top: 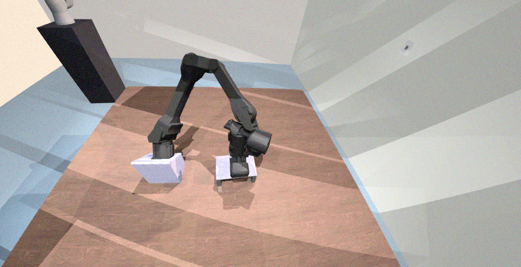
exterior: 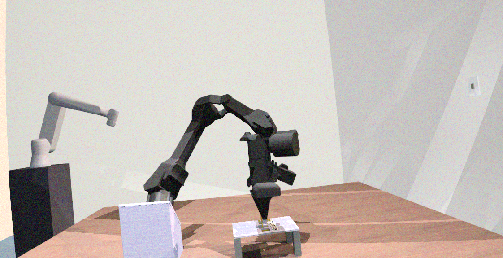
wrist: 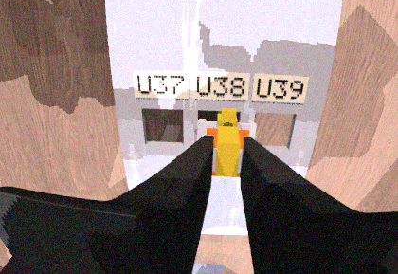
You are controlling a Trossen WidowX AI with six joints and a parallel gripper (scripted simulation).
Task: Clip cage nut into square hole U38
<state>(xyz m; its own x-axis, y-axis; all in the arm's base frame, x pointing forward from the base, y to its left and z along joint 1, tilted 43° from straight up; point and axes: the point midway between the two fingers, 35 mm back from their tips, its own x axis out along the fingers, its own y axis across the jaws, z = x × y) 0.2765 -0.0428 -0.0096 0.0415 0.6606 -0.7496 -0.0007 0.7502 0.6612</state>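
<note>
The cage nut lies 1 cm below my gripper tip.
</note>
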